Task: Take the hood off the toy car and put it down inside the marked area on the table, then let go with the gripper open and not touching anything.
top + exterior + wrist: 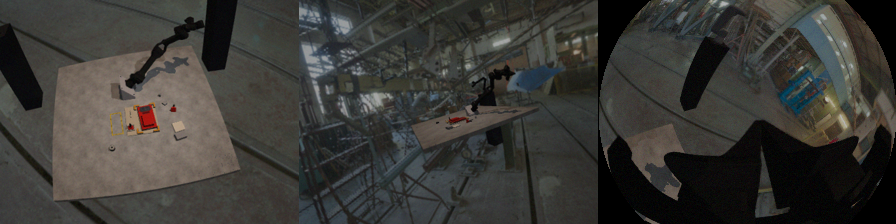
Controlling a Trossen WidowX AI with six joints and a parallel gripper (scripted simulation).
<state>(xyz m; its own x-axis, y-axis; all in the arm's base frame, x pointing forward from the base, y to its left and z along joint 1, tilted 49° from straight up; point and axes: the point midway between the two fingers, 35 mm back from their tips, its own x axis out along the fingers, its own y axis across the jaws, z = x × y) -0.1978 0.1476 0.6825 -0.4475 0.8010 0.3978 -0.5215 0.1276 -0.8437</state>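
Right now the red hood is 55 cm to the right of my gripper tip, 54 cm ahead of it and 37 cm below it. From my gripper tip the other things lie so: dark ring 84 cm to the right, 69 cm ahead, 40 cm below.
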